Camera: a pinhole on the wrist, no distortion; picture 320 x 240 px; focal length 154.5 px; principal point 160.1 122.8 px. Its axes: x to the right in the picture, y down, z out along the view. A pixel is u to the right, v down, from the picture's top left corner.
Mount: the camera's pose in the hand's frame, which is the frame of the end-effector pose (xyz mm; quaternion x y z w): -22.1 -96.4 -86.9 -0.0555 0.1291 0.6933 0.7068
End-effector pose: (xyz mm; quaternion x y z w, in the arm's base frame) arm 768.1 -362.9 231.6 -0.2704 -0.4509 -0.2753 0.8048
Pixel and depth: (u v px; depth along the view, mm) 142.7 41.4 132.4
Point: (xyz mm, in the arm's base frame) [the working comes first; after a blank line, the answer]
In the camera's frame: -14.9 -69.8 132.4

719.4 -405.2 316.5
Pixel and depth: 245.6 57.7 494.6
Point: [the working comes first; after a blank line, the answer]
In the camera's frame: 273.7 -208.4 494.6

900.9 -5.4 519.0
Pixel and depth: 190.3 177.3 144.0
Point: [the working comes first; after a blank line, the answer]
In the camera's frame: 28.1 50.8 144.0

693.5 -339.3 209.2
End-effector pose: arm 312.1 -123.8 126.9 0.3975 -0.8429 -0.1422 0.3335
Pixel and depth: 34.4 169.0 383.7
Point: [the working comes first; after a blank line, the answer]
In the camera's frame: -312.2 114.7 383.7

274.3 -248.9 -341.8
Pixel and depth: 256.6 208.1 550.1
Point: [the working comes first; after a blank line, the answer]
In the camera's frame: 343.6 303.7 550.1

-47.1 317.6 -78.6
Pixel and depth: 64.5 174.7 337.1
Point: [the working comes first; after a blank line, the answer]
In the camera's frame: -208.6 113.2 337.1

273.4 -188.2 -245.7
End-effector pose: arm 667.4 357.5 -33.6 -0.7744 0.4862 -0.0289 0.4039
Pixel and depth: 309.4 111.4 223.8
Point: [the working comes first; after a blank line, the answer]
In the camera's frame: 216.3 -16.5 223.8

584.5 350.6 -198.3
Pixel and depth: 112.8 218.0 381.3
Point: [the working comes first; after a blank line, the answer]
In the camera's frame: -116.7 234.9 381.3

775.0 745.1 -114.8
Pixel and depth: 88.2 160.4 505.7
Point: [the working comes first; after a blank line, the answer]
In the camera's frame: -235.3 123.1 505.7

963.7 749.4 -195.0
